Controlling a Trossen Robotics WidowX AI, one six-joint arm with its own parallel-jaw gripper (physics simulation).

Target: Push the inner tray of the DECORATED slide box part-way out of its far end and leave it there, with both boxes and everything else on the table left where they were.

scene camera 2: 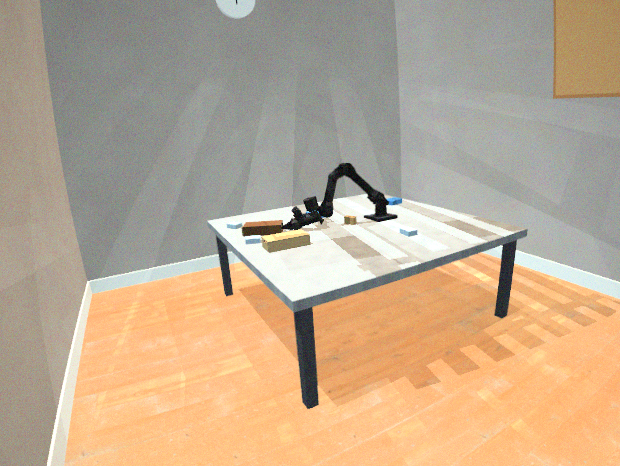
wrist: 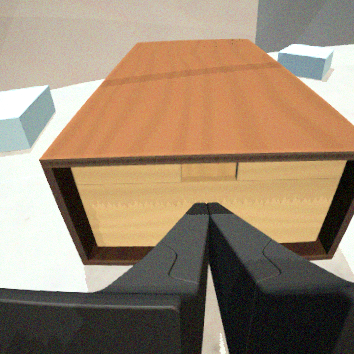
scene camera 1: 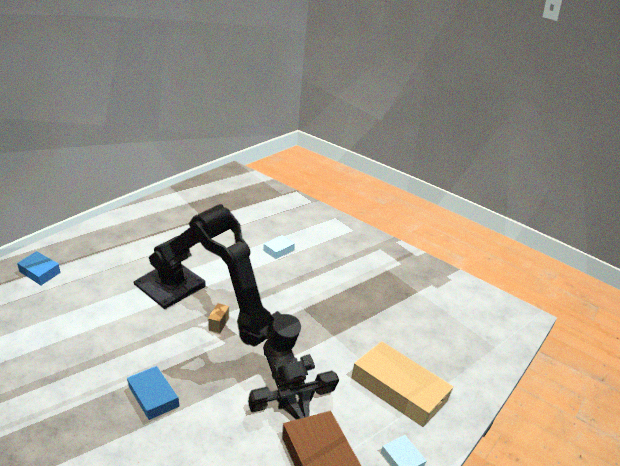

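Pixels of known places: gripper, fingertip midpoint: [scene camera 2: 281, 227] [wrist: 205, 214] [scene camera 1: 307, 427]; arm's base at its link origin: [scene camera 2: 381, 215] [scene camera 1: 171, 279].
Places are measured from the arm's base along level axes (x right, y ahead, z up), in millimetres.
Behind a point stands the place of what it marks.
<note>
A brown slide box [scene camera 1: 320, 438] @(x 220, y 587, z 35 mm) [scene camera 2: 263, 226] @(x 203, y 641, z 32 mm) [wrist: 210, 100] @(x 216, y 570, z 35 mm) lies flat, its near end facing my gripper; part of it is cut off in scene camera 1. In the wrist view its pale wooden inner tray [wrist: 130, 210] @(x 171, y 561, z 7 mm) sits recessed inside the sleeve, with dark side walls and a strip of sleeve floor showing in front of it. My gripper [scene camera 1: 302, 416] @(x 193, y 545, z 5 mm) [scene camera 2: 284, 227] @(x 193, y 545, z 5 mm) [wrist: 205, 214] @(x 193, y 545, z 5 mm) is shut and empty, its tips at the near opening, in front of the tray's middle. Contact cannot be told. The far end is hidden. A plain yellow box [scene camera 1: 400, 380] @(x -5, y 652, z 35 mm) [scene camera 2: 286, 241] @(x -70, y 675, z 21 mm) lies beside the brown one.
A light blue block [scene camera 1: 403, 452] @(x 143, y 733, z 9 mm) [scene camera 2: 252, 240] @(x 120, y 750, z 1 mm) [wrist: 25, 120] @(x 154, y 698, z 2 mm) lies beside the brown box; another [scene camera 2: 234, 225] @(x 445, y 697, z 4 mm) [wrist: 306, 61] @(x 447, y 663, z 2 mm) lies on its other side. A blue block [scene camera 1: 152, 393] @(x 320, y 246, z 15 mm), a small wooden block [scene camera 1: 218, 317] @(x 57, y 210, z 24 mm) [scene camera 2: 350, 219] @(x 27, y 210, z 12 mm) and a light blue block [scene camera 1: 279, 247] @(x -294, y 146, z 9 mm) [scene camera 2: 408, 231] @(x -336, y 165, z 8 mm) lie nearer the arm's base.
</note>
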